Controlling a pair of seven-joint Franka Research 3 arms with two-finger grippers.
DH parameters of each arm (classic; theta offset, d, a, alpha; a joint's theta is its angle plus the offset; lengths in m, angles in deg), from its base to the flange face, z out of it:
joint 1: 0 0.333 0 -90
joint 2: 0 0 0 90
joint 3: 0 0.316 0.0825 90
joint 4: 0 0 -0.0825 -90
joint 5: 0 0.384 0 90
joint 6: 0 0 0.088 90
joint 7: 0 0.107 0 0
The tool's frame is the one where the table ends.
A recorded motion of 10 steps. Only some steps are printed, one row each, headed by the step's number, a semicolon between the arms.
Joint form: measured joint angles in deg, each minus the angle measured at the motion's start. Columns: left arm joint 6, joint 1, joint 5, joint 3, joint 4, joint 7, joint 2; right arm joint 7, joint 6, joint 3, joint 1, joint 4, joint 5, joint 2.
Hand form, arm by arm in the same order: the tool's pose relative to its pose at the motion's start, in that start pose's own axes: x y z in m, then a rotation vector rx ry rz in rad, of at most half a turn. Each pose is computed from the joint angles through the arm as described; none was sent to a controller.
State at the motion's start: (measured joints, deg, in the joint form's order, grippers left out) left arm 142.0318 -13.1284 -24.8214 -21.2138 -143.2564 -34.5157 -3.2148; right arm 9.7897 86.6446 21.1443 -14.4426 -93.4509 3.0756 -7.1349
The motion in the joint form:
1: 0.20 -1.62 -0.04 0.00 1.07 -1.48 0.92; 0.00 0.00 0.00 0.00 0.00 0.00 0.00
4: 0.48 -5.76 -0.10 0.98 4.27 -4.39 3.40; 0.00 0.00 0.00 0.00 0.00 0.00 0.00
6: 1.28 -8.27 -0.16 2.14 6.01 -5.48 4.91; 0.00 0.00 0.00 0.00 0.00 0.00 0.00
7: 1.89 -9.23 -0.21 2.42 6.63 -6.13 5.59; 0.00 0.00 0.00 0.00 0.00 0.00 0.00
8: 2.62 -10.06 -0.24 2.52 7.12 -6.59 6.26; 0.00 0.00 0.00 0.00 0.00 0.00 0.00
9: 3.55 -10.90 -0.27 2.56 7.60 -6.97 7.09; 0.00 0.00 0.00 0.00 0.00 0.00 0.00
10: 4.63 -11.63 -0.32 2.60 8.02 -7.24 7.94; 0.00 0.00 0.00 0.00 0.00 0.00 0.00
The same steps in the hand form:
1: -0.0070 0.0127 0.0030 -0.0044 -0.0058 0.0017; 0.0000 0.0000 0.0000 0.0000 0.0000 0.0000
4: -0.0193 0.0429 0.0074 -0.0203 -0.0191 0.0061; 0.0000 0.0000 0.0000 0.0000 0.0000 0.0000
6: -0.0231 0.0578 0.0099 -0.0348 -0.0187 0.0090; 0.0000 0.0000 0.0000 0.0000 0.0000 0.0000
7: -0.0254 0.0640 0.0118 -0.0416 -0.0171 0.0075; 0.0000 0.0000 0.0000 0.0000 0.0000 0.0000
8: -0.0283 0.0697 0.0145 -0.0479 -0.0150 0.0098; 0.0000 0.0000 0.0000 0.0000 0.0000 0.0000
9: -0.0315 0.0755 0.0184 -0.0543 -0.0128 0.0138; 0.0000 0.0000 0.0000 0.0000 0.0000 0.0000
10: -0.0338 0.0805 0.0225 -0.0618 -0.0090 0.0170; 0.0000 0.0000 0.0000 0.0000 0.0000 0.0000

